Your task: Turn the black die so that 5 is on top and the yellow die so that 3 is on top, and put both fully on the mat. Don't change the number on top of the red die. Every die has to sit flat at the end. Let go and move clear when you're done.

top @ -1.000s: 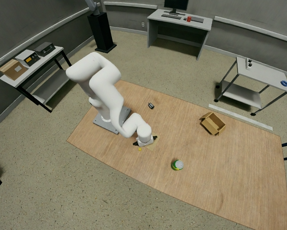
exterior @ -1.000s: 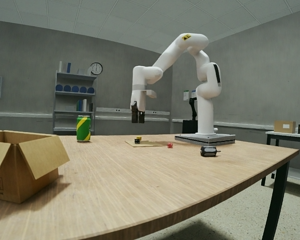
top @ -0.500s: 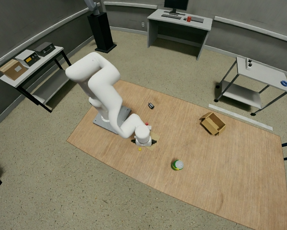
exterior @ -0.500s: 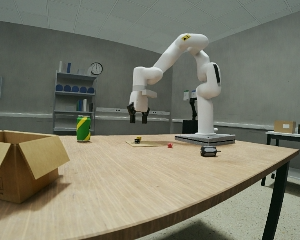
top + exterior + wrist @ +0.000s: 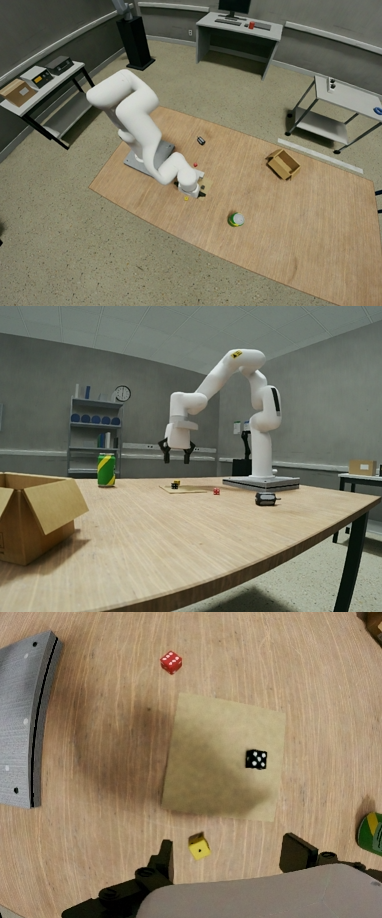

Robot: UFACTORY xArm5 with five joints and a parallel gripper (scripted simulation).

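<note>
The yellow die is 20 mm behind my hand, 20 mm to the right of it and 90 mm below it. Also, from my hand: black die: 40 mm ahead, 80 mm to the left, 90 mm below; then tan mat: 10 mm ahead, 80 mm to the left, 100 mm below; then red die: 60 mm behind, 200 mm to the left, 90 mm below.
</note>
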